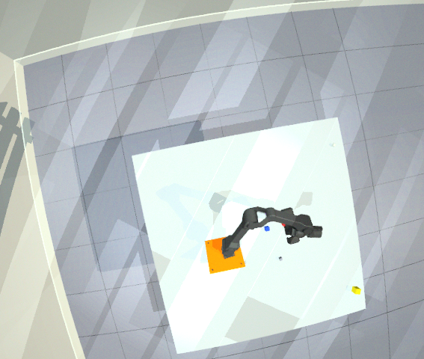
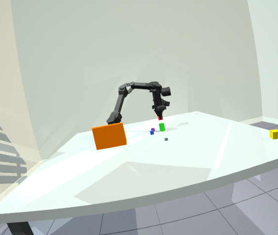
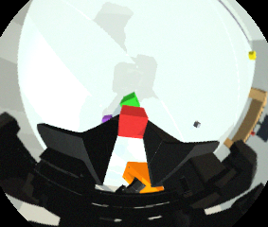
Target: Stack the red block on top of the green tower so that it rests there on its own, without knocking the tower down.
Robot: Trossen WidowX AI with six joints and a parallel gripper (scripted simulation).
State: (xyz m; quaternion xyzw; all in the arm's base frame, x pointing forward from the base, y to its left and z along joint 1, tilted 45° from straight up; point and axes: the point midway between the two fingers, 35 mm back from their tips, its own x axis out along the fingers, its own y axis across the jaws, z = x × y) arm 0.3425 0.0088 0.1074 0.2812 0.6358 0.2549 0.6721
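The purple cube is 6 cm behind my gripper tip, 5 cm to the left of it and 8 cm below it. Round my gripper tip: red block: 1 cm above; then small grey cube: 5 cm behind, 24 cm to the right, 8 cm below; then blue cube: 8 cm behind, 3 cm to the right, 8 cm below.
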